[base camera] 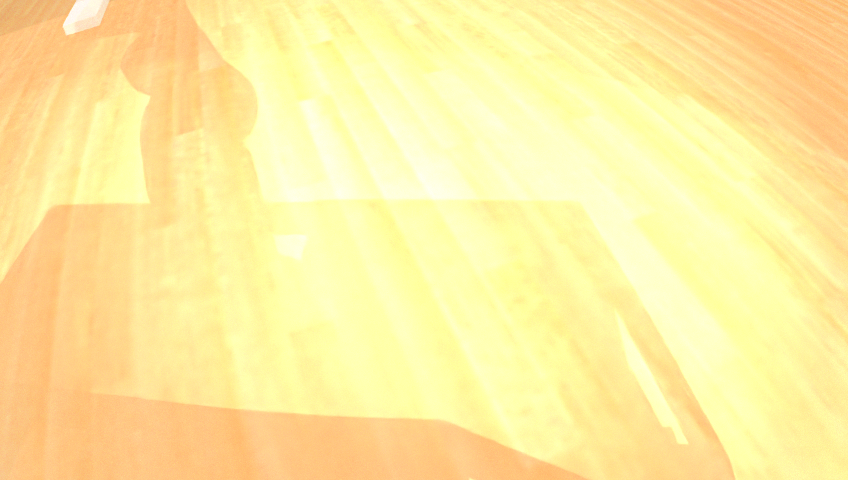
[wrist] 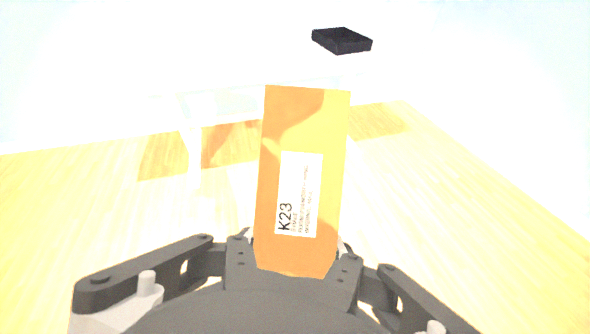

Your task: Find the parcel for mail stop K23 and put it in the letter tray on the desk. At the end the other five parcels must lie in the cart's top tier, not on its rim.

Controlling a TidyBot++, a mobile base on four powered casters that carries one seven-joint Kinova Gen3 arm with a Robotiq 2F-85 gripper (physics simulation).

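Frame: origin at the arm's base, x back, y right, z up, level; millimetres.
Seen in the pictures: gripper, fingertip midpoint: (wrist: pixel 295 240).
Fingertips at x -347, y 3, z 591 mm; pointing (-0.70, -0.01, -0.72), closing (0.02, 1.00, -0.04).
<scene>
Offsets run from my fingertips to a thing's middle. Level surfaces: height alone.
The K23 parcel @[dx -23, dy +0, dz +36 mm] (wrist: pixel 300 120), an orange-yellow box with a white label reading K23, stands out from between the fingers in the wrist view. My gripper (wrist: pixel 295 240) is shut on it, with one finger on each side. A black, shallow tray @[dx -1487, dy +127, dz -236 mm] (wrist: pixel 342 42), which looks like the letter tray, is beyond the parcel, at the upper right of the wrist view. It seems to rest on a white desk surface that is washed out by glare. The other five parcels and the cart do not show in these views.
A pale upright leg (wrist: pixel 195 160) stands on the wooden floor @[dz -987 mm] (wrist: pixel 450 200) (base camera: pixel 416 285), left of the parcel in the wrist view. In the base view, a white block-like piece (base camera: pixel 86 16) lies on the floor at the top left, and dark shadows cross the floor.
</scene>
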